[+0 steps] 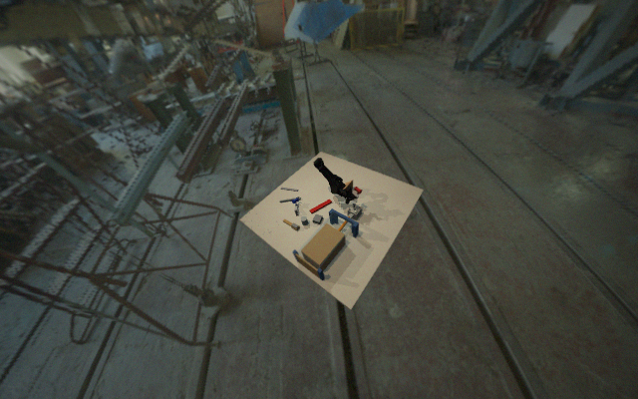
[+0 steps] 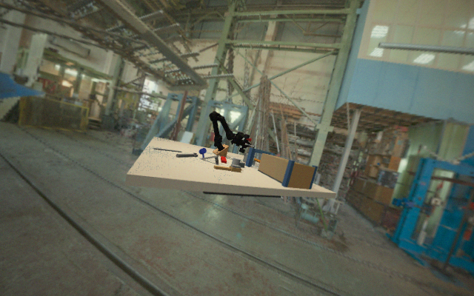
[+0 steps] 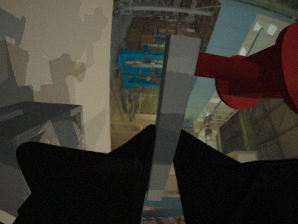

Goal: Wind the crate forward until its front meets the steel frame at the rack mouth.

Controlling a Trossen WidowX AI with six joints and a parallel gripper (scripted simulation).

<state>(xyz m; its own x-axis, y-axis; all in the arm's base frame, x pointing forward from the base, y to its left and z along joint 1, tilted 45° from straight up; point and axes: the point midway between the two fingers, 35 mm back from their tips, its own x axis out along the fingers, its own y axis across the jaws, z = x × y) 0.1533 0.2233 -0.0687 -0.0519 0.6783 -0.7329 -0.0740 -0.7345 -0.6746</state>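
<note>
Now: the red knob 5 cm behind my gripper tip, 2 cm to the right of it and 4 cm above it. Round my gripper tip: winch handle 1 cm behind, 1 cm to the right, 1 cm above; blue steel frame 20 cm ahead, 7 cm below; grey winch 3 cm ahead, 1 cm to the right, 15 cm below.
</note>
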